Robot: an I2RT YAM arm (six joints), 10 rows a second.
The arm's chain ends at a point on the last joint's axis. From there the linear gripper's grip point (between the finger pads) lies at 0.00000 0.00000 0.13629 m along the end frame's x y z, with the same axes.
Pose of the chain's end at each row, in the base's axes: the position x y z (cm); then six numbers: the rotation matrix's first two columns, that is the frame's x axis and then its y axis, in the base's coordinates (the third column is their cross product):
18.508 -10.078 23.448 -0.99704 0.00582 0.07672 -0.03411 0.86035 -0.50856
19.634 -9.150 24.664 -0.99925 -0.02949 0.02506 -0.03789 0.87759 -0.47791
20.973 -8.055 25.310 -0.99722 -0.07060 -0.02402 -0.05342 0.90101 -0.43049
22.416 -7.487 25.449 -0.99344 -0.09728 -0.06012 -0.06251 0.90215 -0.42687
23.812 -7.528 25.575 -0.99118 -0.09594 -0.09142 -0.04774 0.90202 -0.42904
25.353 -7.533 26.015 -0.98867 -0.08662 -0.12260 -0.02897 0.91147 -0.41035
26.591 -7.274 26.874 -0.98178 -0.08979 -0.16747 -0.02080 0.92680 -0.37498
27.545 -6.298 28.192 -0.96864 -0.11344 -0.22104 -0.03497 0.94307 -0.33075
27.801 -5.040 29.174 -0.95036 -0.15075 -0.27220 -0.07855 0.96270 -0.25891
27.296 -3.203 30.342 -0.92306 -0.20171 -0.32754 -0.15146 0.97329 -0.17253
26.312 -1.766 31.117 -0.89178 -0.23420 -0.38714 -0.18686 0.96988 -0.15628
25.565 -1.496 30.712 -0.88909 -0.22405 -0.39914 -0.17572 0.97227 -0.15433
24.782 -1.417 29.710 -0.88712 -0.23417 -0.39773 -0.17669 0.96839 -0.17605
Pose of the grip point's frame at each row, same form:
17.568 -17.024 11.760 -0.99704 0.00582 0.07672 -0.03411 0.86035 -0.50856
19.526 -15.671 12.697 -0.99925 -0.02949 0.02506 -0.03789 0.87759 -0.47791
21.682 -13.888 13.013 -0.99722 -0.07060 -0.02402 -0.05342 0.90101 -0.43049
23.721 -13.215 13.151 -0.99344 -0.09728 -0.06012 -0.06251 0.90215 -0.42687
25.497 -13.264 13.327 -0.99118 -0.09594 -0.09142 -0.04774 0.90202 -0.42904
27.360 -13.014 13.699 -0.98867 -0.08662 -0.12260 -0.02897 0.91147 -0.41035
29.165 -12.244 14.447 -0.98178 -0.08979 -0.16747 -0.02080 0.92680 -0.37498
30.897 -10.559 15.688 -0.96864 -0.11344 -0.22104 -0.03497 0.94307 -0.33075
31.904 -8.102 16.543 -0.95036 -0.15075 -0.27220 -0.07855 0.96270 -0.25891
32.115 -4.697 17.681 -0.92306 -0.20171 -0.32754 -0.15146 0.97329 -0.17253
31.928 -2.680 18.733 -0.89178 -0.23420 -0.38714 -0.18686 0.96988 -0.15628
31.325 -2.410 18.394 -0.88909 -0.22405 -0.39914 -0.17572 0.97227 -0.15433
30.593 -2.588 17.438 -0.88712 -0.23417 -0.39773 -0.17669 0.96839 -0.17605

